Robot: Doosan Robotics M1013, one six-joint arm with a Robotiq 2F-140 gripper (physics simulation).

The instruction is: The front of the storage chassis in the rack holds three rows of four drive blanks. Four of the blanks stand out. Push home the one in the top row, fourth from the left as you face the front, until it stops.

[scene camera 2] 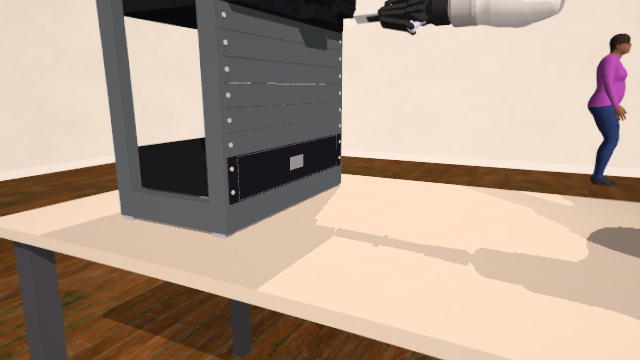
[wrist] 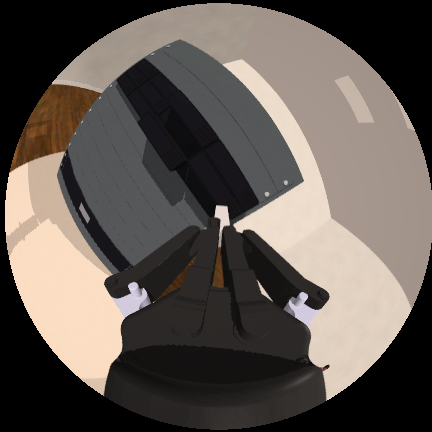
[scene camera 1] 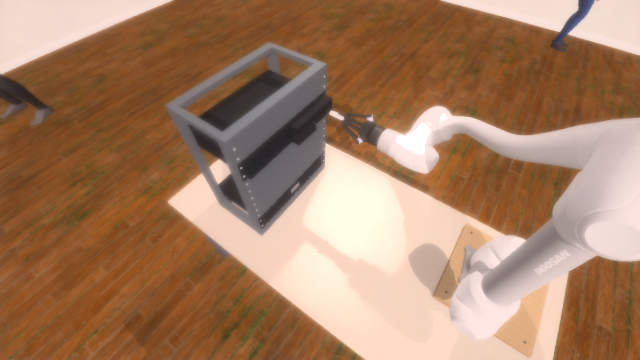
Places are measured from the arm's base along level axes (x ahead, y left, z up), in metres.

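Where they show: gripper, fingertip midpoint: (scene camera 2: 356, 17) (wrist: 220, 214) (scene camera 1: 331, 112).
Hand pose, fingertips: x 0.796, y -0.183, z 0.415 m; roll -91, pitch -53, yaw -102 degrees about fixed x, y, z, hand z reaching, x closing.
Observation:
After its pixels a point has its place.
The black storage chassis (scene camera 1: 262, 150) {x 0.897, y 0.151, z 0.467 m} (scene camera 2: 300, 11) {x 0.872, y 0.009, z 0.403 m} crosses the front of the grey rack. In the wrist view, the top-row fourth blank (wrist: 230, 172) {x 0.811, y -0.142, z 0.459 m} appears at the chassis's near end; how far it stands out is hard to tell. Another black blank (wrist: 162, 145) {x 0.826, y -0.054, z 0.402 m} clearly protrudes lower and farther along. My gripper (scene camera 1: 345, 117) (scene camera 2: 381, 18) (wrist: 220, 214) {x 0.796, y -0.183, z 0.415 m} is shut, beside the rack's right end. A short pale tip (scene camera 1: 336, 115) (scene camera 2: 363, 19) (wrist: 221, 212) extends beyond its fingers and overlaps the chassis's near lower corner in the wrist view. Contact cannot be told.
The grey rack (scene camera 1: 247, 117) {x 0.937, y 0.138, z 0.584 m} (scene camera 2: 215, 125) {x 0.945, y 0.252, z 0.178 m} (wrist: 115, 145) {x 0.892, y 0.037, z 0.304 m} stands on the pale table (scene camera 1: 285, 265) {x 0.768, y 0.324, z -0.034 m} (scene camera 2: 280, 270) {x 0.781, y 0.353, z -0.034 m}. Grey panels lie above and below the chassis, with a labelled black panel (scene camera 1: 275, 202) {x 0.911, y 0.136, z 0.111 m} (scene camera 2: 265, 172) {x 0.909, y 0.131, z 0.072 m} near the bottom. The arm's base stands on a wooden board (scene camera 1: 522, 332) {x -0.177, y 0.168, z -0.012 m}.

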